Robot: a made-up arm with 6 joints.
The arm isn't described. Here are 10 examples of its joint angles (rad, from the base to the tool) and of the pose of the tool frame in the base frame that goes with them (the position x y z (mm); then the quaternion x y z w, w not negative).
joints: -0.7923 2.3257 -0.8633 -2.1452 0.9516 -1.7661
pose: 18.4 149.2 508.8 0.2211 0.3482 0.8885 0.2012
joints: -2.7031 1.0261 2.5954 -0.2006 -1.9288 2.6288
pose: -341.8 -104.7 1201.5 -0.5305 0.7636 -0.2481 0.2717
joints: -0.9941 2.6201 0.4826 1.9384 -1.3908 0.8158
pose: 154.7 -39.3 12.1 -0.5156 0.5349 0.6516 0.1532
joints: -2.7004 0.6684 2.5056 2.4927 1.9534 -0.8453
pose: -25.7 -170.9 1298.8 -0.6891 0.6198 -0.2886 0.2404
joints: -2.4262 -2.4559 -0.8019 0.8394 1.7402 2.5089
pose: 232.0 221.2 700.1 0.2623 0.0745 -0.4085 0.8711
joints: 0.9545 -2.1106 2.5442 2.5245 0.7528 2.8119
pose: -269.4 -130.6 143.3 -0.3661 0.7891 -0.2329 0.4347
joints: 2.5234 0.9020 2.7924 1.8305 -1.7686 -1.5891
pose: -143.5 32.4 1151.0 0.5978 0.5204 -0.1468 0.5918
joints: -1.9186 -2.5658 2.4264 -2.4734 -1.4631 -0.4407
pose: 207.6 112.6 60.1 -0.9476 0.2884 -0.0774 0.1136
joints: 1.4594 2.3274 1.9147 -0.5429 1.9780 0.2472
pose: 146.4 589.1 216.5 0.6002 -0.3791 -0.0492 0.7025
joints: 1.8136 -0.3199 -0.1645 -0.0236 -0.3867 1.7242
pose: 20.4 281.6 1047.0 -0.2610 -0.6871 0.5070 0.4502
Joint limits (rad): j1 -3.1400..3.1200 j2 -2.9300..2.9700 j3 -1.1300..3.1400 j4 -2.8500..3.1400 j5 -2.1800..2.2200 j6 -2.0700..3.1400
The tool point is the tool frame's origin. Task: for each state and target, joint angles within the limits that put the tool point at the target. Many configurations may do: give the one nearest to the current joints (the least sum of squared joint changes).
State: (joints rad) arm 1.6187 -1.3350 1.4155 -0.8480 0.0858 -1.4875
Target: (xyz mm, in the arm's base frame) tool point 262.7 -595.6 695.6
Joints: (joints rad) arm 1.9954 -1.8485 1.1863 -0.7725 -0.0654 -1.4981
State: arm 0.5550 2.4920 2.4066 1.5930 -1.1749 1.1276
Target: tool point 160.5 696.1 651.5
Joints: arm 1.2412 1.9445 1.9269 1.8006 -1.1140 1.2998
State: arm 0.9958 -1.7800 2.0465 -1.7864 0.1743 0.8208
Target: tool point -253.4 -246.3 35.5
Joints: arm 1.0367 -2.4578 2.2403 -1.7693 0.2175 0.8022
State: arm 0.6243 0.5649 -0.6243 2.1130 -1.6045 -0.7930
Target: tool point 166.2 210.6 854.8
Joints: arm 0.5256 -0.1278 -0.9456 2.0320 -1.5971 -0.8544
